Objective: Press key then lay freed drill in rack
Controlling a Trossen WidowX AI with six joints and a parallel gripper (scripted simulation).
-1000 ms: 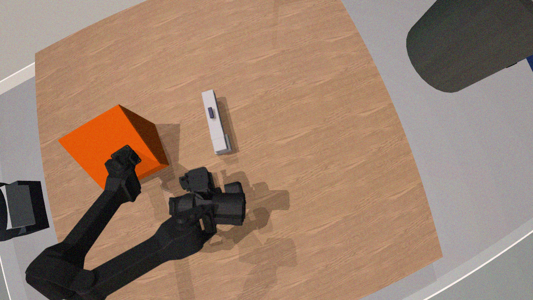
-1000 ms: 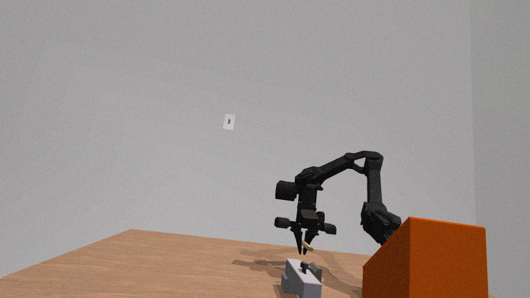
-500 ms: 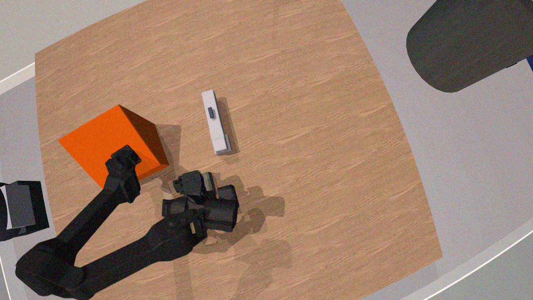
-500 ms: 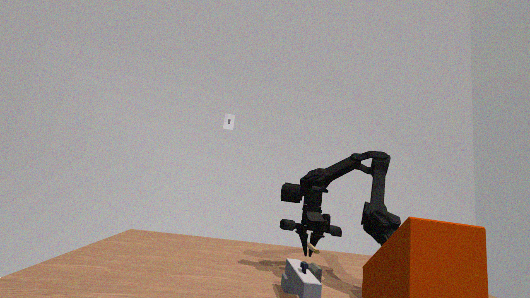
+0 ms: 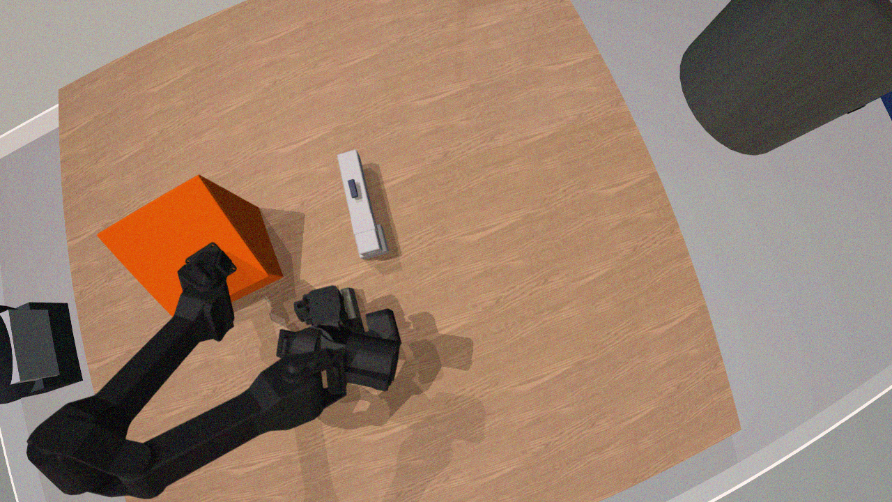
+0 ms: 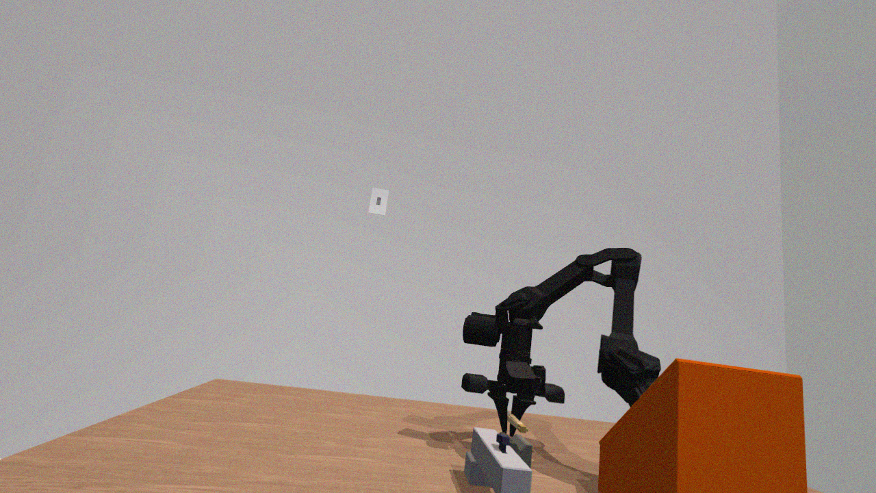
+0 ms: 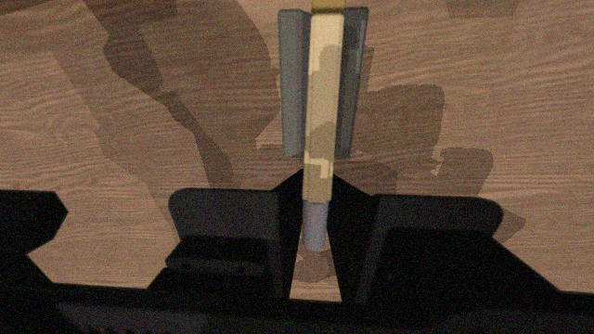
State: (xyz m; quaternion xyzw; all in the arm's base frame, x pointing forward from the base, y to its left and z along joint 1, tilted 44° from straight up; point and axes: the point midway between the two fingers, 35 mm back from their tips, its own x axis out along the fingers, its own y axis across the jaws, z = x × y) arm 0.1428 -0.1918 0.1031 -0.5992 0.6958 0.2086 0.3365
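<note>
Now: gripper tip 4 cm to the right of the drill, 3 cm below it and 1 cm short of it. The rest, counted from my gripper tip: dark rack: 5 cm to the left, 1 cm below, 1 cm ahead; dark key: 22 cm to the left, 13 cm ahead, 2 cm above; grey block: 20 cm to the left, 12 cm ahead, 1 cm above.
</note>
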